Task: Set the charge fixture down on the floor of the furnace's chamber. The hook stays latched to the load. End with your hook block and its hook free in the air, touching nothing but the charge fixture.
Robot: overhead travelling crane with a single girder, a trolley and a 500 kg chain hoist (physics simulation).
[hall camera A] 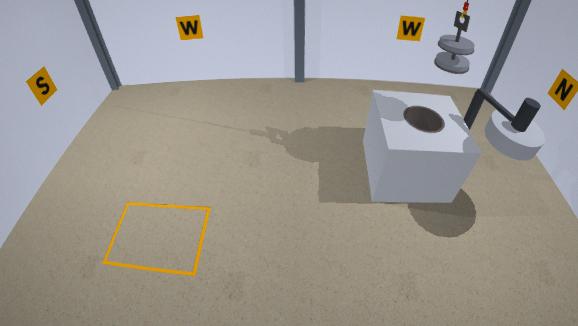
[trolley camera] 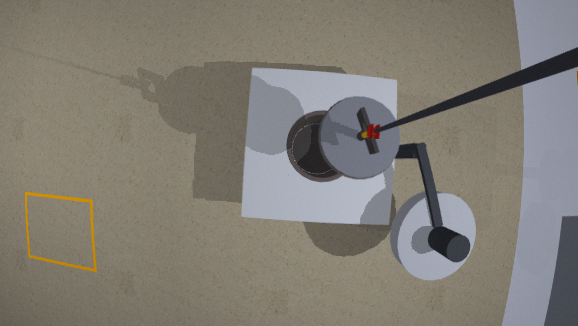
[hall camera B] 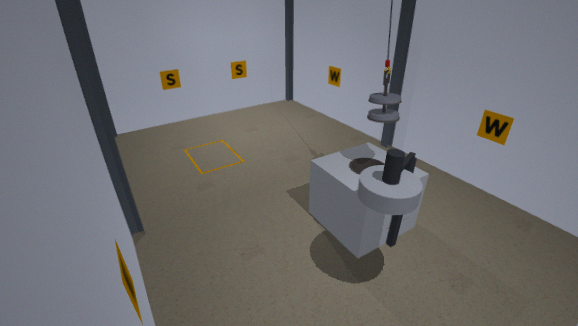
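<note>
The charge fixture (hall camera A: 453,46) (hall camera B: 384,98) (trolley camera: 350,160), two grey discs on a rod with an eye plate on top, hangs in the air above the white furnace (hall camera A: 420,175) (hall camera B: 332,200) (trolley camera: 270,202). My hook (hall camera A: 464,14) (hall camera B: 387,71) (trolley camera: 365,135), under the red hook block (hall camera A: 466,6) (hall camera B: 387,63) (trolley camera: 374,131), is shut in the eye plate. The furnace's round mouth (hall camera A: 424,120) (hall camera B: 364,165) (trolley camera: 307,155) is open at the top. In the trolley view the discs cover the right part of the mouth; its left part and dark inside show. Most of the chamber floor is hidden.
The round white furnace lid (hall camera A: 510,142) (hall camera B: 372,192) (trolley camera: 457,215) with its black post (hall camera A: 526,115) (hall camera B: 394,165) (trolley camera: 450,245) is swung aside on a dark arm (hall camera A: 495,104) (trolley camera: 428,180). An orange square outline (hall camera A: 168,205) (hall camera B: 223,167) (trolley camera: 93,235) marks the floor. Walls and columns surround the hall.
</note>
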